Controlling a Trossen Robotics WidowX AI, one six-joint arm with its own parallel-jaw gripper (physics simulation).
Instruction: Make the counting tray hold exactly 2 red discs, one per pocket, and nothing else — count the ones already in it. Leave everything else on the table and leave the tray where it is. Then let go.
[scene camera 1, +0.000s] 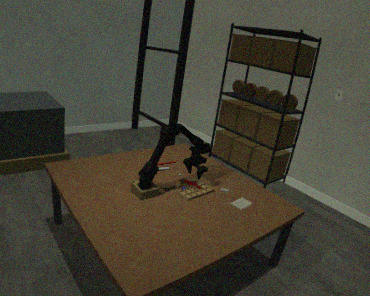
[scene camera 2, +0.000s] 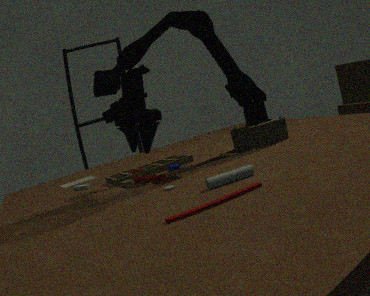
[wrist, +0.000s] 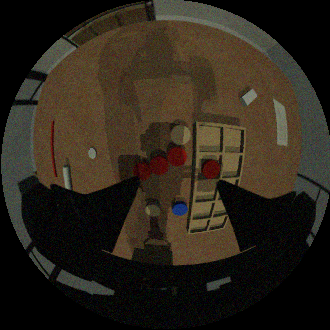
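The counting tray (wrist: 220, 125) has two columns of pockets. One red disc (wrist: 211, 169) lies in its left column, second pocket from the top in the wrist view. Three red discs (wrist: 177, 156) (wrist: 159, 165) (wrist: 143, 171) lie in a slanting row on the table left of the tray, outside it. A blue disc (wrist: 179, 208) (scene camera 2: 174, 166) and two cream discs (wrist: 180, 134) (wrist: 153, 209) also lie outside on that side. My gripper (scene camera 1: 195, 175) (scene camera 2: 140, 151) (wrist: 179, 182) is open and empty, above the table and the tray's left side. The fingers hide parts of the tray's lower right side.
A small white disc (wrist: 92, 153) (scene camera 2: 169, 188), a white cylinder (scene camera 2: 230, 177) and a red rod (scene camera 2: 215, 202) lie left of the discs in the wrist view. A white block (wrist: 249, 96) and a pale sheet (wrist: 281, 122) (scene camera 1: 241, 203) lie beyond the tray's other side.
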